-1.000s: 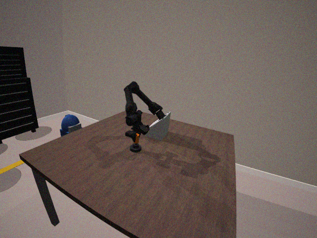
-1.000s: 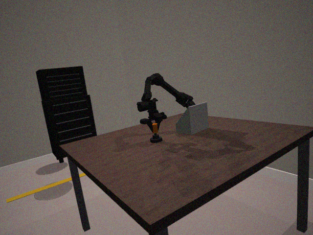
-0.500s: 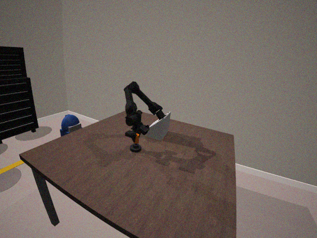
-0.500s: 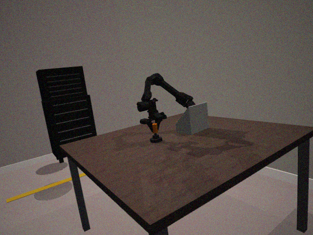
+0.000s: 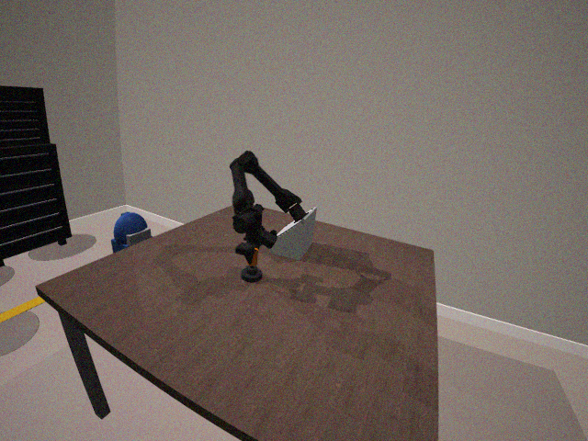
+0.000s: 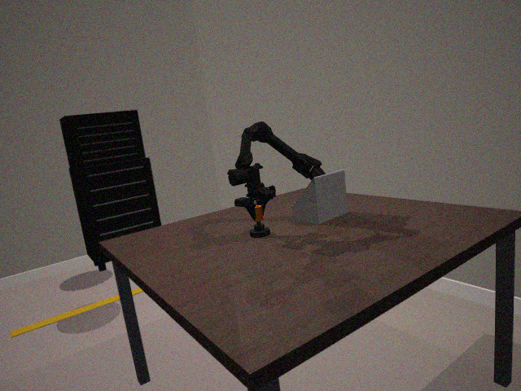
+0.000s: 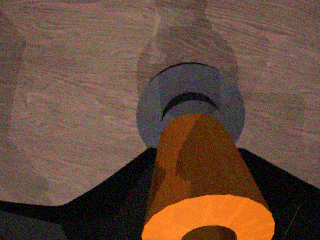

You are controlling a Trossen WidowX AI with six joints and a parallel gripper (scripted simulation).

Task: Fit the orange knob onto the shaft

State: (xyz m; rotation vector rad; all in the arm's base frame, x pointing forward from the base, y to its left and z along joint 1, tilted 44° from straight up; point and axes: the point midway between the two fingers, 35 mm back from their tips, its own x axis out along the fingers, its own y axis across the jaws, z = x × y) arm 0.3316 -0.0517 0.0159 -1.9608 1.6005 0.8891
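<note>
My gripper tip is now 20 mm below the orange knob. The rest, counted from my gripper tip: round dark pedestal 40 mm below.
</note>
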